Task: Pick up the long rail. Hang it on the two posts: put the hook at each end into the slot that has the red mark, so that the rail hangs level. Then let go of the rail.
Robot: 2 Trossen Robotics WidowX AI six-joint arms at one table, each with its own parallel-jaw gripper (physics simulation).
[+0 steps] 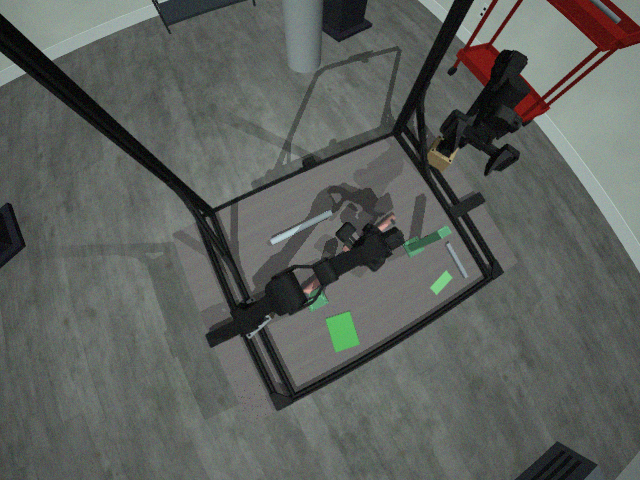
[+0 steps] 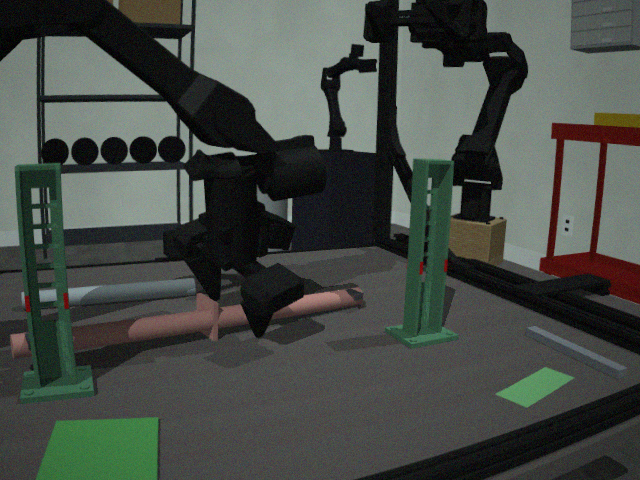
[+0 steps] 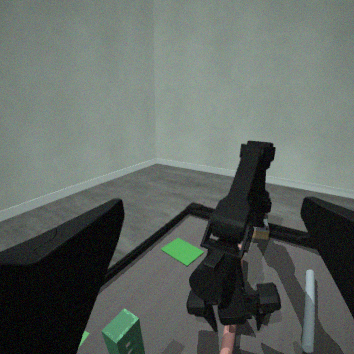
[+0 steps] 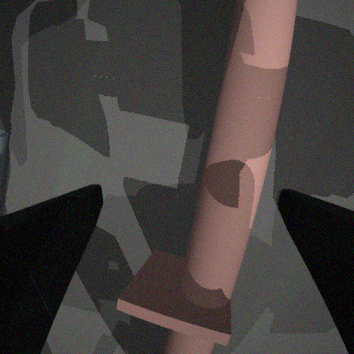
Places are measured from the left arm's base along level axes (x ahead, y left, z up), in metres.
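Where they show: left gripper, fingertip midpoint: (image 1: 469, 163) (image 2: 395, 5) (image 3: 213, 206); right gripper, fingertip midpoint: (image 1: 355, 244) (image 2: 236, 317) (image 3: 236, 329) (image 4: 192, 195); left arm's base, link origin: (image 1: 444, 148) (image 2: 474, 218); right arm's base, link origin: (image 1: 250, 317) (image 3: 254, 221).
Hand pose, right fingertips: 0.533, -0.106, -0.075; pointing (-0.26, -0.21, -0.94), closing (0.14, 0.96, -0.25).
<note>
Each offset is from my right fingertips to the top centre of the thing, as dx, dy, dz. "pt": to the spot under its first point.
The long pink rail @[+0.046, -0.001, +0.034] (image 1: 386, 223) (image 2: 170, 324) (image 3: 228, 337) (image 4: 240, 115) lies behind the two green posts, with a square flange (image 2: 208, 315) (image 4: 175, 297) near its middle. Its left end is partly hidden by the left post @[+0.246, -0.012, +0.204] (image 1: 318, 300) (image 2: 24, 227); the right post @[-0.121, +0.196, +0.204] (image 1: 431, 238) (image 2: 416, 242) (image 3: 122, 330) stands beyond its right end. Both posts are upright with red marks @[pt +0.238, +0.009, +0.080] (image 2: 65, 300) @[pt -0.129, +0.217, +0.078] (image 2: 445, 266) low down. My right gripper (image 2: 237, 316) (image 3: 236, 329) (image 4: 192, 195) is open and points down over the rail, right of the flange. My left gripper is open, raised far from the rail.
A grey-blue tube @[+0.056, -0.201, +0.013] (image 1: 300, 227) (image 2: 144, 291) (image 3: 309, 310) lies behind the rail. A grey bar @[-0.172, +0.376, -0.002] (image 1: 456, 259) (image 2: 573, 351) lies right of the right post. Two green sheets @[+0.288, +0.128, -0.009] (image 1: 342, 331) (image 2: 103, 446) @[-0.062, +0.360, -0.012] (image 1: 440, 282) (image 2: 535, 386) lie in front. Black frame beams (image 1: 403, 335) edge the table.
</note>
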